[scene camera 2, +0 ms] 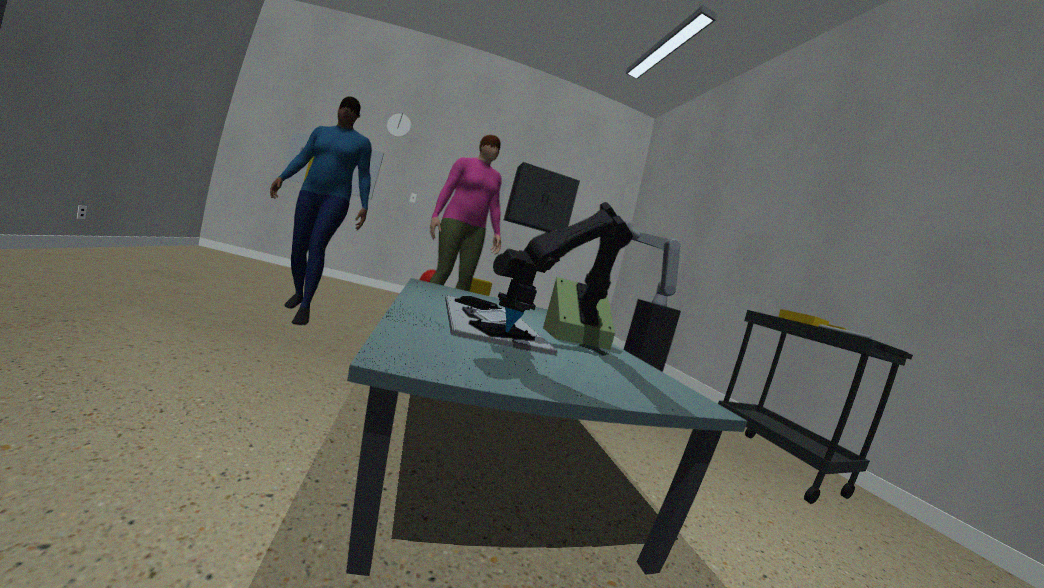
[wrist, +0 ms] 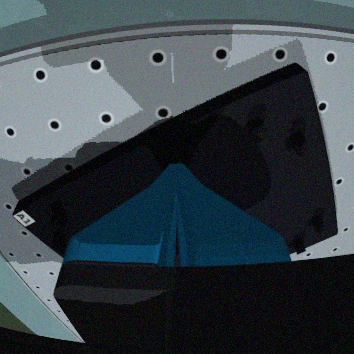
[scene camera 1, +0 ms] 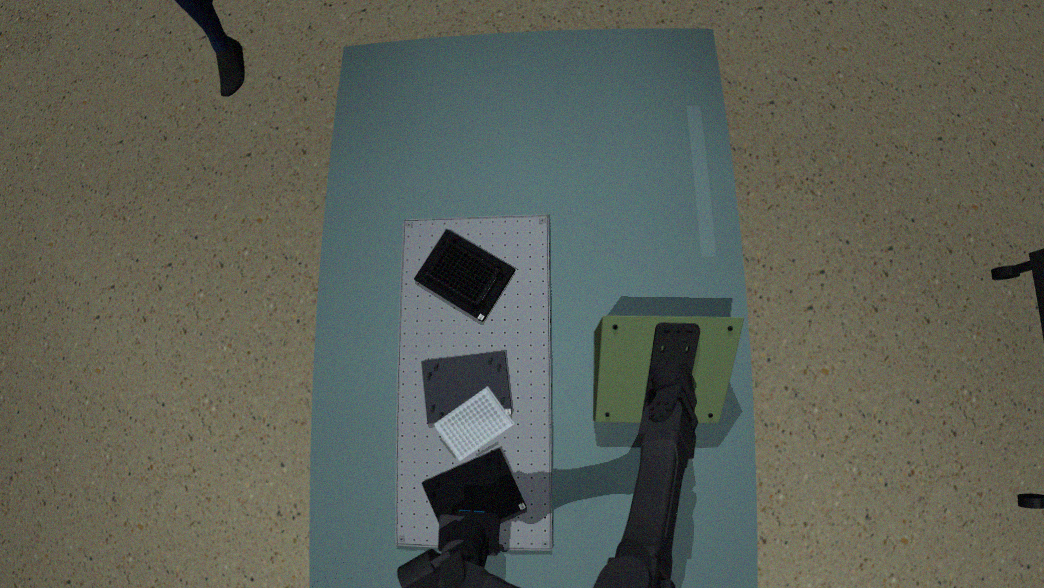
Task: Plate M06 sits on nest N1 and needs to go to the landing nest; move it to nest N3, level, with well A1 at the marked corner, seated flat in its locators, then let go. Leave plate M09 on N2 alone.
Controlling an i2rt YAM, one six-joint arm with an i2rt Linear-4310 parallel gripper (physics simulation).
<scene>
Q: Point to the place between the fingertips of the gripper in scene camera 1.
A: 475,517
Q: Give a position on a white well plate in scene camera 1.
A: At 481,418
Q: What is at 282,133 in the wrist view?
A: A black nest.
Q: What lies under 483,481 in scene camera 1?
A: A black nest.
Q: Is the gripper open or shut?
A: Shut.
</scene>
